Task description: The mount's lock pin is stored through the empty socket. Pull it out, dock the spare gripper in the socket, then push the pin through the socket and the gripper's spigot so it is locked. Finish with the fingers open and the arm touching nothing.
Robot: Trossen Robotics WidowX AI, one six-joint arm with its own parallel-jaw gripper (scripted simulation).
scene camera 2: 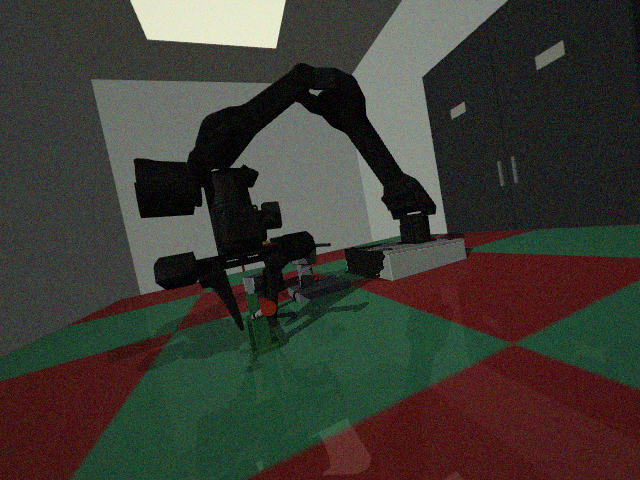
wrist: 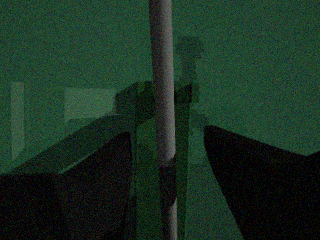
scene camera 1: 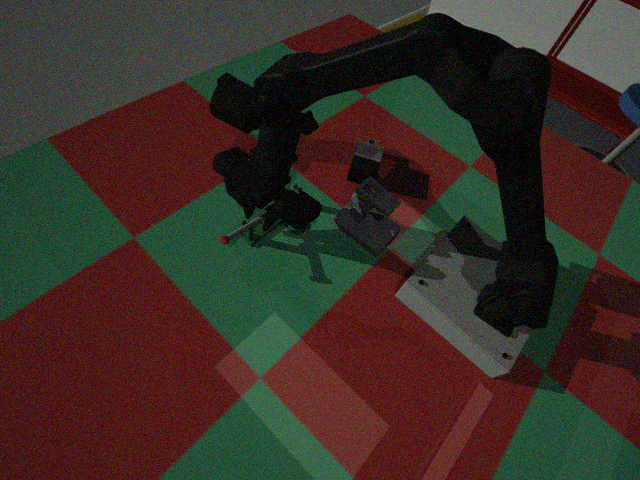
Labels:
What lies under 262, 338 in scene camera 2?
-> A green pin cradle.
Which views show the gripper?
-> Scene camera 2, the wrist view and scene camera 1: all of them.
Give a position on a socket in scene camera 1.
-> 367, 226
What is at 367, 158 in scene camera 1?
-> A spare gripper.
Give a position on a socket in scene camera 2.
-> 308, 289

